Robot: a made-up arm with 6 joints.
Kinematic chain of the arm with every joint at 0, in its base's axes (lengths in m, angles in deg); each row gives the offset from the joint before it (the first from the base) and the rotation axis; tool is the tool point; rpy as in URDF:
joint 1: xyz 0 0 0.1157 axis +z
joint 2: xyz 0 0 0 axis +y
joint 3: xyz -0.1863 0 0.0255 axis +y
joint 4: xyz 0.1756 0 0.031 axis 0.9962 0 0.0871
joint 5: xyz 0 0 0 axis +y
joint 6: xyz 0.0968 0 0.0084 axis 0.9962 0 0.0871
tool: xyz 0 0 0 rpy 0 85 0
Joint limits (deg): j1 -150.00..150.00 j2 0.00..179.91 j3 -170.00..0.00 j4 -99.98..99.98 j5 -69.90..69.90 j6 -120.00..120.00
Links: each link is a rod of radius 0.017 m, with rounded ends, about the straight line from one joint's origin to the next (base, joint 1, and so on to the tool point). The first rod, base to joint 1, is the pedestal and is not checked.
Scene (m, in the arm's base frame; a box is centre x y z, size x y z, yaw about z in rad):
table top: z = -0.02
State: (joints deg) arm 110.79 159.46 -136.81 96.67 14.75 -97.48
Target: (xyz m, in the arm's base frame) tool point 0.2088 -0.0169 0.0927
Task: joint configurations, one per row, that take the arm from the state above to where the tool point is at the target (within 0.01 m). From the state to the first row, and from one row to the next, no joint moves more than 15 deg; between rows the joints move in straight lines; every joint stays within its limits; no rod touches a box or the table.
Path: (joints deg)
1: 97.44 151.54 -123.09 97.14 4.79 -97.48
2: 84.08 143.62 -109.37 97.62 -5.16 -97.48
3: 70.73 135.70 -95.65 98.09 -15.12 -97.48
4: 57.38 127.78 -81.94 98.56 -25.08 -97.48
5: 44.03 119.86 -68.22 99.03 -35.03 -97.48
6: 30.67 111.94 -54.50 99.51 -44.99 -97.48
7: 17.32 104.02 -40.78 99.98 -54.95 -97.48

